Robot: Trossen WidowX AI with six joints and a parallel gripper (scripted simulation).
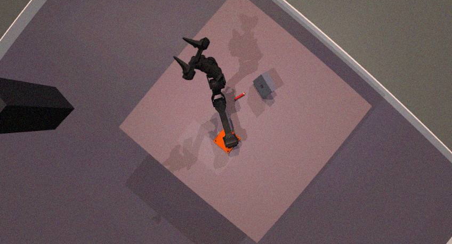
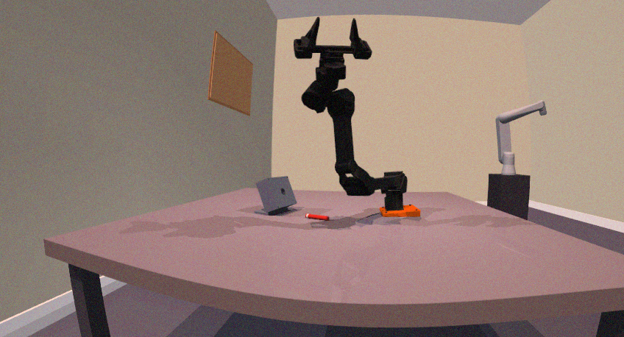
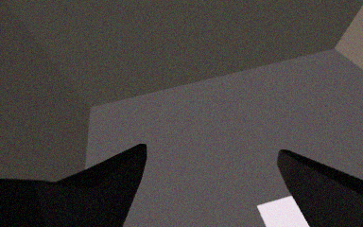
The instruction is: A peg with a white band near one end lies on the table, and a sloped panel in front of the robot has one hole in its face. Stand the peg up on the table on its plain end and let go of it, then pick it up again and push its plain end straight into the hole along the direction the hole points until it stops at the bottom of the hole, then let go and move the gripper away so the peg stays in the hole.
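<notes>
Right now my gripper tip is 130 mm short of the red peg, 300 mm to the left of it and 510 mm above it. The rest, counted from my gripper tip: sloped panel: 270 mm ahead, 350 mm to the right, 450 mm below.
</notes>
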